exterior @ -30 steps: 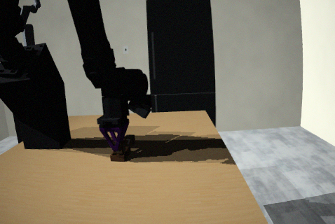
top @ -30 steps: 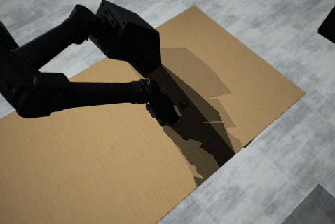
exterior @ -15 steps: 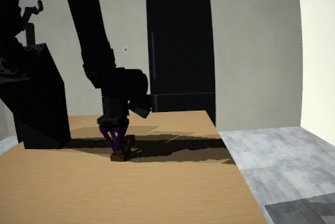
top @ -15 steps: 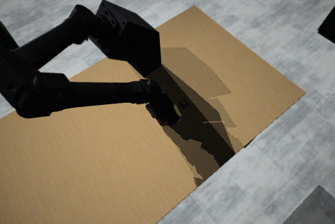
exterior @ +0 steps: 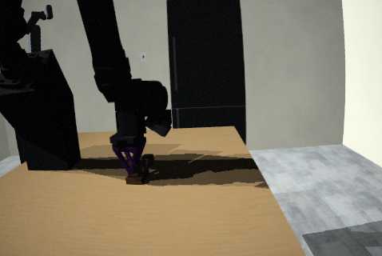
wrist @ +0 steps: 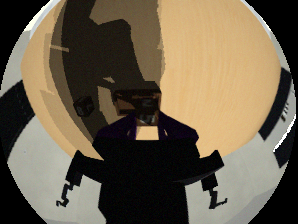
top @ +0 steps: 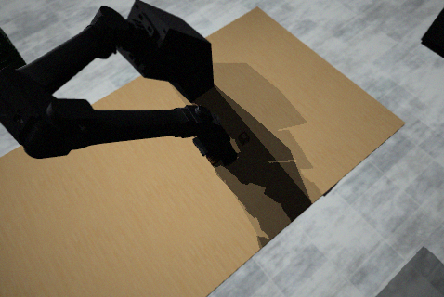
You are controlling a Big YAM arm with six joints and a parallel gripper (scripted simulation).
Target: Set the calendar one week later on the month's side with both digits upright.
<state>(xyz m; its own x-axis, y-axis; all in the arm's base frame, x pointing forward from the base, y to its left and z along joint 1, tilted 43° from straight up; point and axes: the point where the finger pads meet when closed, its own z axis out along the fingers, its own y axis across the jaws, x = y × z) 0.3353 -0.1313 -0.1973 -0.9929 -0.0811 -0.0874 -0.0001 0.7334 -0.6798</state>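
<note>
My hand is 30 mm above the brown tray, 20 mm to the right of it and 10 mm short of it.
</note>
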